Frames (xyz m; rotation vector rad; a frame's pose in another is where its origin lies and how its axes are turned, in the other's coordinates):
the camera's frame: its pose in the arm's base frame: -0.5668 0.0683 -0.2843 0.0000 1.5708 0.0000
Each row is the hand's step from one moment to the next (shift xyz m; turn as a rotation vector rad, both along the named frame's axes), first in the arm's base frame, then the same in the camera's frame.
Working: the arm's base frame: its pose in the camera's frame: -0.2843 -0.0683 0.5668 0.0000 -1.5708 0.0000

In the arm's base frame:
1: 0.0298 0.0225 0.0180 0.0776 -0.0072 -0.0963
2: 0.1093 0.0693 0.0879 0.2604 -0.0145 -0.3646
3: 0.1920 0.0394 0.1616 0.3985 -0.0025 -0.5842
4: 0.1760 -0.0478 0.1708 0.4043 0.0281 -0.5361
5: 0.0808 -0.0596 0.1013 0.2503 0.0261 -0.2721
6: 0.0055 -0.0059 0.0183 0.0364 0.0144 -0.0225
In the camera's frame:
1: -0.0180 0.0225 0.0298 0.0963 -0.0072 0.0776
2: -0.0879 0.0693 0.1093 0.3646 -0.0145 0.2604
3: -0.1616 0.0394 0.1920 0.5842 -0.0025 0.3985
4: -0.1708 -0.0478 0.1760 0.5361 0.0281 0.4043
5: -0.1013 -0.0596 0.0808 0.2721 0.0261 0.2503
6: -0.0183 -0.0059 0.0055 0.0225 0.0144 0.0364

